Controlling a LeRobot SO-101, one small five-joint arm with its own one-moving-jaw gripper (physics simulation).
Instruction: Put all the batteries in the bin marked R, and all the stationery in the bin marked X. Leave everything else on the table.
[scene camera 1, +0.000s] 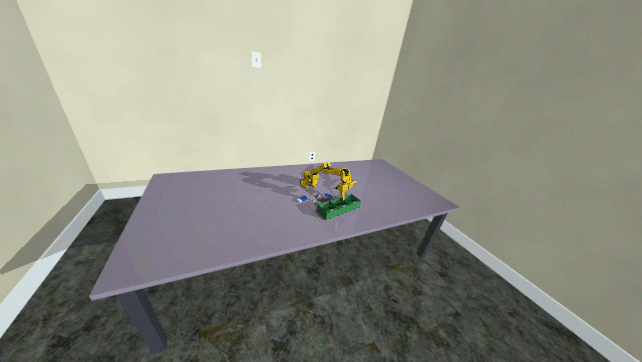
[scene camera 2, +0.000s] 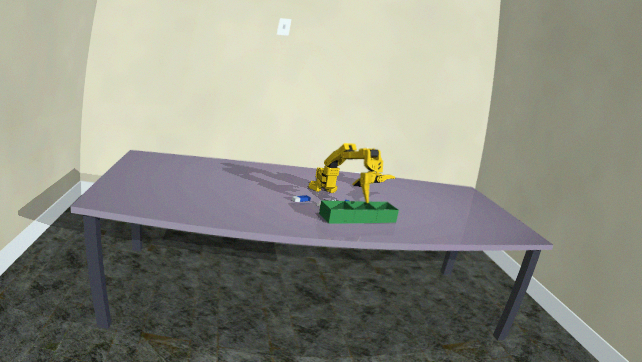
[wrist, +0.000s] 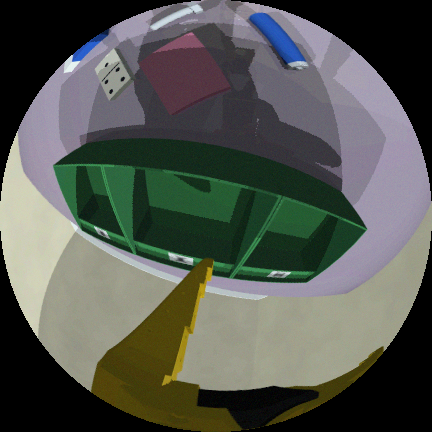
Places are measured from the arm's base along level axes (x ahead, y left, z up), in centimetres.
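Where they show: hand, tool point: (scene camera 1: 343, 199) (scene camera 2: 367, 201) (wrist: 212, 266); arm's base, link origin: (scene camera 1: 309, 185) (scene camera 2: 323, 190).
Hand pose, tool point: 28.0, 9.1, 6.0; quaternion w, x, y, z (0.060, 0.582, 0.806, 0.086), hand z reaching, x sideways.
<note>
Each offset is from my tool point to the top centre of the thing, as dx, dy, dz. Level surfaces: height alone.
A blue battery @[-13.0, -1.7, -4.5] (wrist: 277, 39) (scene camera 1: 328, 195) with a silver end lies at the upper right in the wrist view. A pink note pad @[-8.1, -5.9, -5.0] (wrist: 185, 75) lies between it and the tray. A blue and white eraser @[-13.1, -19.8, -4.7] (wrist: 90, 46) (scene camera 1: 302, 199) (scene camera 2: 301, 198) lies at the upper left, cut by the wrist view's edge. The green tray @[+0.5, -2.2, -1.3] (wrist: 215, 160) (scene camera 1: 345, 210) (scene camera 2: 364, 215) has three compartments; no object shows inside. The middle label @[+3.7, -1.5, -1.7] (wrist: 180, 258) looks like X; the outer labels are too blurred to read. My gripper (wrist: 296, 305) (scene camera 1: 350, 191) (scene camera 2: 381, 190) is wide open and empty, its fixed jaw's tip over the tray.
A white domino @[-8.2, -12.2, -5.2] (wrist: 114, 74) with black dots lies left of the pad. A pale bolt (wrist: 175, 17) lies beyond the pad. The arm's base (scene camera 2: 326, 181) stands behind these things on the purple table @[dz -6.0] (scene camera 1: 200, 225) (scene camera 2: 200, 205). The arm's shadow darkens the pad and tray.
</note>
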